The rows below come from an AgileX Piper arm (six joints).
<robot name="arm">
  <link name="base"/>
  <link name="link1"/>
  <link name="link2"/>
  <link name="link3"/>
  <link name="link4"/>
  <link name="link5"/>
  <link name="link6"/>
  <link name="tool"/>
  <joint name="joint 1" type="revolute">
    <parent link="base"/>
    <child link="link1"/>
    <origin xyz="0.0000 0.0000 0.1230"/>
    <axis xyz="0 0 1"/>
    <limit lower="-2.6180" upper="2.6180"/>
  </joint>
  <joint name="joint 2" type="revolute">
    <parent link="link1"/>
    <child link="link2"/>
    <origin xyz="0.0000 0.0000 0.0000"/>
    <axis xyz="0 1 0"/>
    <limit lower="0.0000" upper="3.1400"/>
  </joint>
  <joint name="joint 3" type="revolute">
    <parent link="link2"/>
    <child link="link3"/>
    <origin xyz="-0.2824 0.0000 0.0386"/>
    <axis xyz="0 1 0"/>
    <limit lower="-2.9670" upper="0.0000"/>
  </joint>
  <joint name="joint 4" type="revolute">
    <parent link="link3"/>
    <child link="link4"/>
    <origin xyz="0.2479 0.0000 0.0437"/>
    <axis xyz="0.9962 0 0.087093"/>
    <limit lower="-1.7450" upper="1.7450"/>
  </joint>
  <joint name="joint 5" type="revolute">
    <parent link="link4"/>
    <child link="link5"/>
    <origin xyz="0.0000 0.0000 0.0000"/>
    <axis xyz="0 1 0"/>
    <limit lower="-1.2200" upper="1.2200"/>
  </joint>
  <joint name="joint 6" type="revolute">
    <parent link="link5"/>
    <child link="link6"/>
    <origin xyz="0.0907 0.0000 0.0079"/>
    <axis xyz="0.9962 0 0.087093"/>
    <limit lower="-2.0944" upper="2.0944"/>
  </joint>
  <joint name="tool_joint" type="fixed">
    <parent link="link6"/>
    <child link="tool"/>
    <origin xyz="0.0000 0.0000 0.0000" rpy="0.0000 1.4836 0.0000"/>
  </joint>
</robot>
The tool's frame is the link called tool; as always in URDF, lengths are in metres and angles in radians.
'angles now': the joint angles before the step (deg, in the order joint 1, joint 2, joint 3, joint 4, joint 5, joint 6). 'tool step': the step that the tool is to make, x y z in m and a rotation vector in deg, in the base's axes. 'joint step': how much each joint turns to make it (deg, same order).
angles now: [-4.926, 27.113, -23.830, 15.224, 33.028, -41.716]
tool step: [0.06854, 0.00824, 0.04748, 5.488, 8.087, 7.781]
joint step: [-0.003, 21.579, -17.489, 12.372, 7.010, -9.479]
